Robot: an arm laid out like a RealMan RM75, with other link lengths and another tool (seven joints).
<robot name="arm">
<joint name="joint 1" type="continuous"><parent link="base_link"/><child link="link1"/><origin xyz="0 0 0.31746" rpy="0 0 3.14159"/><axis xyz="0 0 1"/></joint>
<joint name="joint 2" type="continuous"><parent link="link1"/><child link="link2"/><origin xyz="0 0 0" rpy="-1.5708 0 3.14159"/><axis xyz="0 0 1"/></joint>
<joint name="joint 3" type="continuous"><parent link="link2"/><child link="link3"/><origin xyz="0 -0.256 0" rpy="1.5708 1.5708 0"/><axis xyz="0 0 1"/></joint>
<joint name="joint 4" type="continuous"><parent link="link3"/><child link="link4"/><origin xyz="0 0 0" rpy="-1.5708 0 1.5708"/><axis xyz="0 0 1"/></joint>
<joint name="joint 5" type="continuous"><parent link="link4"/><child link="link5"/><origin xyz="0 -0.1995 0" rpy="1.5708 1.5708 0"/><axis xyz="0 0 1"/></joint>
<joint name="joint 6" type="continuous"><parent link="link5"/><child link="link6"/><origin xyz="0 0 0" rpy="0 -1.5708 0"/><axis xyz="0 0 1"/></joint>
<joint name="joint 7" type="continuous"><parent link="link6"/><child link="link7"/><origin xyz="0.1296 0 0" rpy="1.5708 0 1.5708"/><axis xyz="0 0 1"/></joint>
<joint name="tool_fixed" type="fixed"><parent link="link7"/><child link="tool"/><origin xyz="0.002 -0.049 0.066" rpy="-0.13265 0 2.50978"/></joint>
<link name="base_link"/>
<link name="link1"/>
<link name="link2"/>
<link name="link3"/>
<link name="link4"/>
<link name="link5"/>
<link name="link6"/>
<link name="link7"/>
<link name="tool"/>
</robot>
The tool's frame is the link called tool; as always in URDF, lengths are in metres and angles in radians. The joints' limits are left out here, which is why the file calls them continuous.
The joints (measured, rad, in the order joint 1, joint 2, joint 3, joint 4, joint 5, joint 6, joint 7), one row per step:
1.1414 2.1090 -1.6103 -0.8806 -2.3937 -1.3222 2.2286
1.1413 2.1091 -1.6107 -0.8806 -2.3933 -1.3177 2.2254
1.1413 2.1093 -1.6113 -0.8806 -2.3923 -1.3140 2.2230
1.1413 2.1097 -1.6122 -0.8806 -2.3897 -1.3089 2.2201
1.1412 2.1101 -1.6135 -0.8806 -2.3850 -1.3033 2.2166
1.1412 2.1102 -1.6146 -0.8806 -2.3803 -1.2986 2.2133
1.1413 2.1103 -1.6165 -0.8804 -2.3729 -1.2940 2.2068
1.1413 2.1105 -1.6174 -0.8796 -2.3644 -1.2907 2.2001
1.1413 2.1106 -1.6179 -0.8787 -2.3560 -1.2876 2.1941
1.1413 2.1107 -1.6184 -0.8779 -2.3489 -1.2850 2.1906
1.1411 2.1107 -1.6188 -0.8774 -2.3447 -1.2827 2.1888
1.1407 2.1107 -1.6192 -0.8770 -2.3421 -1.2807 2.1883
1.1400 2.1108 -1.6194 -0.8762 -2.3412 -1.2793 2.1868
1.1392 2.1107 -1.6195 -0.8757 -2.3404 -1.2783 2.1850
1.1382 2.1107 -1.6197 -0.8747 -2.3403 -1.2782 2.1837
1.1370 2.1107 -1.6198 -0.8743 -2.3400 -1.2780 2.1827
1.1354 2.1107 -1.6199 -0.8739 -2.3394 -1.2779 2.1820
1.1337 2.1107 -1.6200 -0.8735 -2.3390 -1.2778 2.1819
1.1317 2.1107 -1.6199 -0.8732 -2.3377 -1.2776 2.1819
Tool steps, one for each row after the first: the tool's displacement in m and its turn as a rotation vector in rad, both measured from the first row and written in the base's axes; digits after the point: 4 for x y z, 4 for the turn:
-0.0007 0.0006 -0.0001 0.0016 0.0023 0.0046
-0.0014 0.0009 -0.0004 0.0025 0.0046 0.0081
-0.0025 0.0012 -0.0009 0.0031 0.0088 0.0122
-0.0038 0.0012 -0.0016 0.0028 0.0145 0.0164
-0.0051 0.0013 -0.0022 0.0023 0.0198 0.0201
-0.0067 0.0010 -0.0032 -0.0011 0.0261 0.0260
-0.0081 0.0004 -0.0042 -0.0057 0.0330 0.0301
-0.0094 -0.0001 -0.0052 -0.0098 0.0400 0.0331
-0.0104 -0.0006 -0.0059 -0.0128 0.0461 0.0343
-0.0110 -0.0008 -0.0064 -0.0139 0.0501 0.0348
-0.0113 -0.0008 -0.0066 -0.0140 0.0528 0.0345
-0.0111 -0.0008 -0.0068 -0.0142 0.0536 0.0348
-0.0108 -0.0008 -0.0069 -0.0144 0.0543 0.0353
-0.0102 -0.0009 -0.0070 -0.0150 0.0536 0.0348
-0.0096 -0.0010 -0.0070 -0.0154 0.0536 0.0341
-0.0089 -0.0011 -0.0071 -0.0159 0.0538 0.0327
-0.0081 -0.0013 -0.0072 -0.0161 0.0539 0.0307
-0.0073 -0.0015 -0.0073 -0.0165 0.0550 0.0280

